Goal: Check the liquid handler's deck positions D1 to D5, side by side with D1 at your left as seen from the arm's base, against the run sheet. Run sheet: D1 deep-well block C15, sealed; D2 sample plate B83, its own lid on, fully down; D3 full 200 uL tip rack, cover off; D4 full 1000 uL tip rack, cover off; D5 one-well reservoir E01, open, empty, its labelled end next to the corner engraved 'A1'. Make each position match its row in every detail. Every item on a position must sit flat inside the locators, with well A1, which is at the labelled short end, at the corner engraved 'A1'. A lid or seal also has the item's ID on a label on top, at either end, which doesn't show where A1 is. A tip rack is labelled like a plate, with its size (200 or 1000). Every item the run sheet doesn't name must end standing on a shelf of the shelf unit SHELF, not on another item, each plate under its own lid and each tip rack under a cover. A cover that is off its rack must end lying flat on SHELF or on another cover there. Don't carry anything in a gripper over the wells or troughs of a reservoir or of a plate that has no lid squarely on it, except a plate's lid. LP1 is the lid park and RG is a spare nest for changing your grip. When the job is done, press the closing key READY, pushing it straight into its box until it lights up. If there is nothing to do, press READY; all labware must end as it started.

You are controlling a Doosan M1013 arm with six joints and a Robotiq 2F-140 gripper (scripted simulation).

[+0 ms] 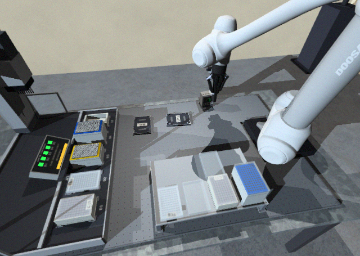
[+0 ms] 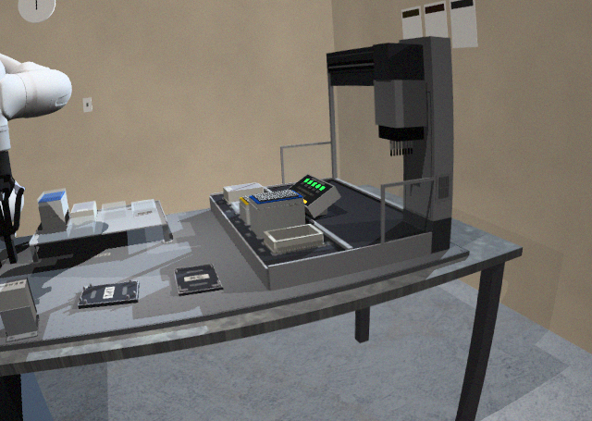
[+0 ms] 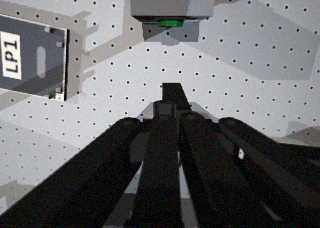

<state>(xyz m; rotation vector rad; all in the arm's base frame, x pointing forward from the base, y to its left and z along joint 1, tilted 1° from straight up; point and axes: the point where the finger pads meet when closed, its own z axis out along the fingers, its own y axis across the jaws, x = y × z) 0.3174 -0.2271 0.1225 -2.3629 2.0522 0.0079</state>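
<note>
My hand is 1 cm short of the green key, 6 cm to the left of it and 7 cm above it. From my hand the other things lie so: clear cover 22 cm ahead, 54 cm to the left, 8 cm below; then one-well reservoir 68 cm ahead, 2 cm to the left, 9 cm below; then shelf unit 17 cm ahead, 47 cm to the left, 10 cm below.
</note>
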